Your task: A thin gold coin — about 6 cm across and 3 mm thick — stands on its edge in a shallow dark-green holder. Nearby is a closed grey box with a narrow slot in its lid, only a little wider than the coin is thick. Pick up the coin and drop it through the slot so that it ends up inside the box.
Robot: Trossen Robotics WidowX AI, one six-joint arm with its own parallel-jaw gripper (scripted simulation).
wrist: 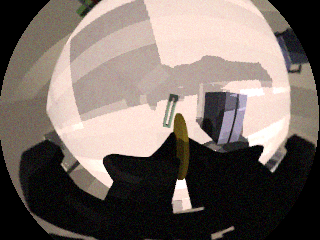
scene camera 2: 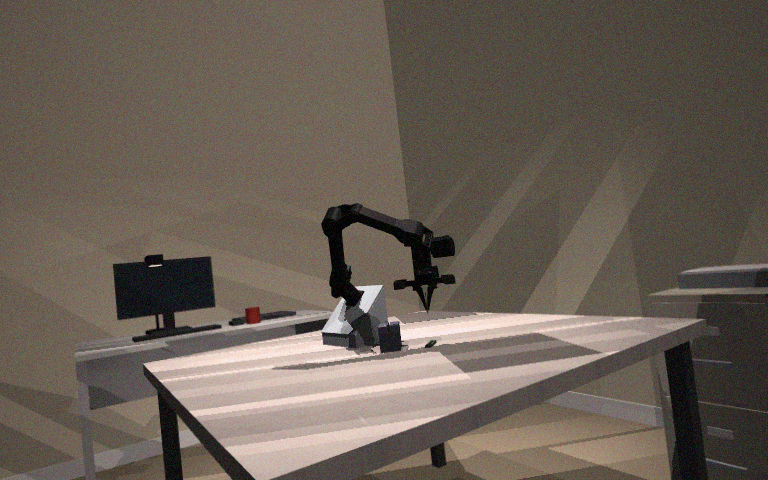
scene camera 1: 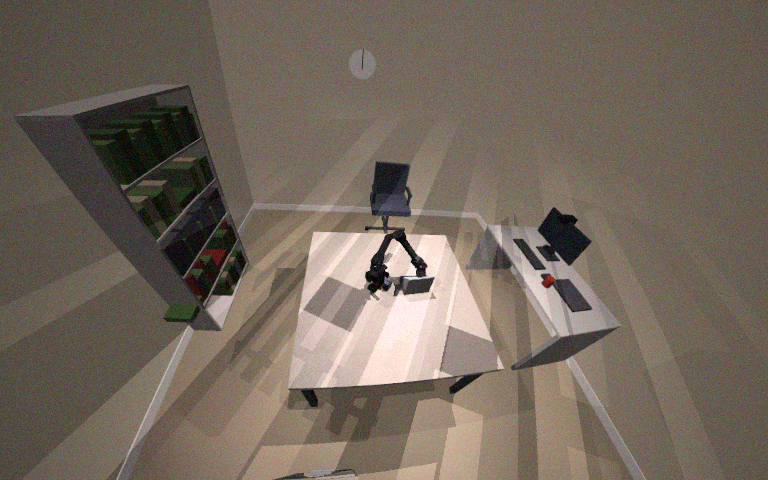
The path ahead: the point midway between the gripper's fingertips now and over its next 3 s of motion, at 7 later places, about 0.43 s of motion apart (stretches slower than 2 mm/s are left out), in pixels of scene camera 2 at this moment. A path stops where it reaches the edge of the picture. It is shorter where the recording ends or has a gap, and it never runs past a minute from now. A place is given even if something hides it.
My gripper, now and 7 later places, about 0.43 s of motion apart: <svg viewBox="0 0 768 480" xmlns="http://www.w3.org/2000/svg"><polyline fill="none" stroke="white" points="427,310 417,310 407,311 396,312 388,314 388,314 387,314 387,315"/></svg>
